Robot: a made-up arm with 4 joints. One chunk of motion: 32 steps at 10 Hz.
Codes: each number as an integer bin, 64 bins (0 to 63) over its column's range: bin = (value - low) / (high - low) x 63, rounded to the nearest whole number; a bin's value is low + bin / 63 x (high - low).
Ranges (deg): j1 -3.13..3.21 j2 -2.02..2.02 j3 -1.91..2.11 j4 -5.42..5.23
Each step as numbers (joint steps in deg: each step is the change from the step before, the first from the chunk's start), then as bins.
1 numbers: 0.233 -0.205 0.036 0.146
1 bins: 33 28 30 33
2 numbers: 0.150 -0.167 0.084 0.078
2 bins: 33 29 31 33
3 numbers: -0.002 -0.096 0.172 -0.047
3 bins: 31 30 33 32
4 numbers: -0.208 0.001 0.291 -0.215
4 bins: 29 32 34 31
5 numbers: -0.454 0.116 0.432 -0.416
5 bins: 27 33 37 30
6 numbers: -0.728 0.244 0.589 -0.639
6 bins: 24 35 39 28
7 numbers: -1.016 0.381 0.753 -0.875
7 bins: 21 37 42 27
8 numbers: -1.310 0.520 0.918 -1.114
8 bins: 18 40 44 25
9 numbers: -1.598 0.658 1.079 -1.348
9 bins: 15 42 47 24
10 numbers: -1.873 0.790 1.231 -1.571
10 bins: 12 44 49 23
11 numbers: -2.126 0.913 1.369 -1.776
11 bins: 10 46 51 22
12 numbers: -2.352 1.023 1.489 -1.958
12 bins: 8 47 53 20
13 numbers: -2.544 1.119 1.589 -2.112
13 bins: 6 49 55 20
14 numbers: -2.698 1.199 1.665 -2.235
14 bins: 4 50 56 19
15 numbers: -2.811 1.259 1.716 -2.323
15 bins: 3 51 57 18
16 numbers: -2.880 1.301 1.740 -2.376
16 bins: 2 52 57 18
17 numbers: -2.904 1.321 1.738 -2.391
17 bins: 2 52 57 18
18 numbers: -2.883 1.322 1.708 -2.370
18 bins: 2 52 57 18
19 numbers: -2.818 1.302 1.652 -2.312
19 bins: 3 52 56 18
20 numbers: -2.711 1.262 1.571 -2.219
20 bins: 4 51 55 19
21 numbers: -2.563 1.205 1.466 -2.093
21 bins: 6 50 53 20
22 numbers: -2.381 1.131 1.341 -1.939
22 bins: 7 49 51 21
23 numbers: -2.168 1.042 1.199 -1.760
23 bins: 10 48 49 22
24 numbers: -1.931 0.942 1.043 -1.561
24 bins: 12 46 46 23
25 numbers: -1.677 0.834 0.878 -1.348
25 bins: 14 45 44 24
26 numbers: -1.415 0.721 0.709 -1.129
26 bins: 17 43 41 25
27 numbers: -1.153 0.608 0.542 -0.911
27 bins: 20 41 38 27
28 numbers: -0.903 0.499 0.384 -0.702
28 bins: 22 39 36 28
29 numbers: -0.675 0.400 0.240 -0.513
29 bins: 24 38 34 29
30 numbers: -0.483 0.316 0.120 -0.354
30 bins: 26 36 32 30
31 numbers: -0.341 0.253 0.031 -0.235
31 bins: 28 35 30 31
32 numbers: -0.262 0.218 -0.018 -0.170
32 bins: 28 35 30 31
